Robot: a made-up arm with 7 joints.
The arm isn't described. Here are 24 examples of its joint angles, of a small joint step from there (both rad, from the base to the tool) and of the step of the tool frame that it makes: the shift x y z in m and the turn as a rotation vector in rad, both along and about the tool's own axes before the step.
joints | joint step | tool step
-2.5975 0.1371 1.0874 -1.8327 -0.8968 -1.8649 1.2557 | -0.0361 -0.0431 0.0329 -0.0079 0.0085 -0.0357 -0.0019 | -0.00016 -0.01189 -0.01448 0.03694 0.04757 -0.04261
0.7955 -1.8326 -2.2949 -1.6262 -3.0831 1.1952 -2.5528 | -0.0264 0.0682 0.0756 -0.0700 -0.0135 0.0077 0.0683 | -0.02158 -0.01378 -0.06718 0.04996 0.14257 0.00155
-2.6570 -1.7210 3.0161 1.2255 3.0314 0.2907 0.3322 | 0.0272 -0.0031 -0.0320 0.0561 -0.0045 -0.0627 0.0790 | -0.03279 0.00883 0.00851 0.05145 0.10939 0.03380
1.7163 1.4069 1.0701 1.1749 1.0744 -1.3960 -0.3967 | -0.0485 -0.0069 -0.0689 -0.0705 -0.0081 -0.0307 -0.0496 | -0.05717 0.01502 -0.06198 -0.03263 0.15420 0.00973
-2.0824 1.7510 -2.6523 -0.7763 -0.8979 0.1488 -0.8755 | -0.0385 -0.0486 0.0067 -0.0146 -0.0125 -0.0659 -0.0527 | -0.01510 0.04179 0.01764 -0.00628 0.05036 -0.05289
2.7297 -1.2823 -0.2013 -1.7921 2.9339 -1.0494 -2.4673 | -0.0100 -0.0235 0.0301 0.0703 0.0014 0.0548 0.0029 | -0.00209 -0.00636 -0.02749 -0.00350 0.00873 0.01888
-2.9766 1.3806 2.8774 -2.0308 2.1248 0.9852 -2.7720 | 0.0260 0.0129 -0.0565 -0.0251 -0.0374 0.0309 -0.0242 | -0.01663 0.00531 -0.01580 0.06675 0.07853 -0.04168
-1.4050 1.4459 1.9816 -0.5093 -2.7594 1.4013 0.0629 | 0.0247 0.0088 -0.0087 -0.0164 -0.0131 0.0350 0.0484 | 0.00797 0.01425 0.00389 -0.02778 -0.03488 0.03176
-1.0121 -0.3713 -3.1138 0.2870 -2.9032 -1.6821 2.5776 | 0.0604 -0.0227 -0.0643 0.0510 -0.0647 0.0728 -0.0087 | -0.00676 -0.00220 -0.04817 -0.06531 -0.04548 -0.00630
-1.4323 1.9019 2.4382 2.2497 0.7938 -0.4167 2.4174 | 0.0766 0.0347 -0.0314 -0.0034 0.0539 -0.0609 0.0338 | -0.00651 0.03858 -0.01653 0.08665 0.01347 0.16436
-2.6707 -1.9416 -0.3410 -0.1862 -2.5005 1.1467 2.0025 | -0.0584 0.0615 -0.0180 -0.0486 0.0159 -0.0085 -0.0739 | -0.03512 0.03486 0.04922 0.03881 -0.02021 -0.00365
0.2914 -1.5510 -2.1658 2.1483 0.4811 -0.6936 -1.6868 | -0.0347 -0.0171 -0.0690 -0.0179 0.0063 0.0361 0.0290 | 0.03355 -0.02223 -0.01106 -0.00815 -0.06110 0.07387
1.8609 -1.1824 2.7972 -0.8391 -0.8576 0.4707 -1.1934 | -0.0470 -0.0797 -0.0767 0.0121 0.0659 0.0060 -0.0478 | -0.05371 0.07628 0.01796 0.06408 0.08474 -0.10532
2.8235 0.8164 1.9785 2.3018 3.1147 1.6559 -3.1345 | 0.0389 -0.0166 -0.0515 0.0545 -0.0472 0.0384 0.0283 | 0.01172 -0.00362 0.03148 0.03431 -0.05009 0.01505
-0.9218 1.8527 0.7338 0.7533 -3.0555 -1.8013 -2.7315 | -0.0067 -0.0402 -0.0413 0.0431 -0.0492 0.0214 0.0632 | 0.00997 -0.00610 0.00441 -0.07318 0.04977 0.09588
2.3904 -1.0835 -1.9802 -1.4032 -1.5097 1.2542 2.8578 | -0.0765 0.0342 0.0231 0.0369 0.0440 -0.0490 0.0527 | 0.03358 0.03373 0.00068 -0.01386 -0.07272 0.10300
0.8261 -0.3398 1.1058 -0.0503 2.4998 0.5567 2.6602 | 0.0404 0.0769 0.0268 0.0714 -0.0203 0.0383 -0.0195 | 0.07898 0.01492 0.04897 0.01556 -0.08495 0.01588
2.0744 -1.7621 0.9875 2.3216 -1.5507 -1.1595 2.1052 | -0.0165 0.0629 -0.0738 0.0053 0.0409 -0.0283 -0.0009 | -0.01220 -0.02552 0.02166 0.04797 0.07585 0.09545
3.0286 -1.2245 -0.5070 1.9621 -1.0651 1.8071 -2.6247 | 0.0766 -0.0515 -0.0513 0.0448 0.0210 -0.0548 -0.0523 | 0.00448 -0.01003 -0.04031 -0.11235 0.00816 -0.11274
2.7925 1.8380 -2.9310 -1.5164 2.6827 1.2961 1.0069 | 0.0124 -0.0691 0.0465 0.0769 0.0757 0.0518 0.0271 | 0.00794 -0.00243 0.08188 0.10614 0.01062 0.05511
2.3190 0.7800 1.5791 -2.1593 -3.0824 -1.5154 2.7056 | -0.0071 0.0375 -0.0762 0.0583 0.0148 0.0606 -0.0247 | -0.00761 0.02346 -0.02724 0.02964 0.01479 -0.10711
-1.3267 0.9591 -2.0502 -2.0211 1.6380 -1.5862 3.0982 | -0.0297 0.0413 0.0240 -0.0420 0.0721 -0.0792 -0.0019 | 0.00989 -0.00890 0.01166 0.11808 -0.09827 0.03325
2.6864 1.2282 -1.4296 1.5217 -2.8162 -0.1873 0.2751 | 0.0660 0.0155 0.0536 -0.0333 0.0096 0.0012 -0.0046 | 0.00409 -0.06941 0.03750 -0.11215 -0.03454 -0.03456
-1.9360 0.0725 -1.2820 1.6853 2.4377 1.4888 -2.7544 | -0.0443 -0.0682 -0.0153 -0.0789 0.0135 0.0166 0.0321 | -0.04372 -0.06692 0.00600 -0.06215 0.08663 -0.06498
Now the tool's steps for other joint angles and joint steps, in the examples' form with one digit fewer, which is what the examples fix.
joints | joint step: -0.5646 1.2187 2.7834 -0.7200 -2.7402 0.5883 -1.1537 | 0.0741 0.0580 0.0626 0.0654 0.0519 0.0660 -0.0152
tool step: -0.0794 0.0714 -0.0220 0.1336 0.0922 -0.0347
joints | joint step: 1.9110 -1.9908 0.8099 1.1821 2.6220 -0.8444 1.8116 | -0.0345 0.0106 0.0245 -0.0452 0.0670 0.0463 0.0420
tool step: -0.0325 -0.0170 0.0028 -0.0574 0.0888 0.0682
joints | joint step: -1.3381 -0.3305 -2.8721 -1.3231 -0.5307 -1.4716 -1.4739 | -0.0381 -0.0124 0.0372 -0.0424 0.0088 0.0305 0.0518
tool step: 0.0149 -0.0056 -0.0079 0.0038 0.0032 0.0300
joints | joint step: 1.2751 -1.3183 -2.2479 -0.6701 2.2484 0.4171 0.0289 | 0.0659 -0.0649 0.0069 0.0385 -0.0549 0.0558 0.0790
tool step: -0.0561 -0.0701 0.0575 -0.0973 0.0462 0.0777
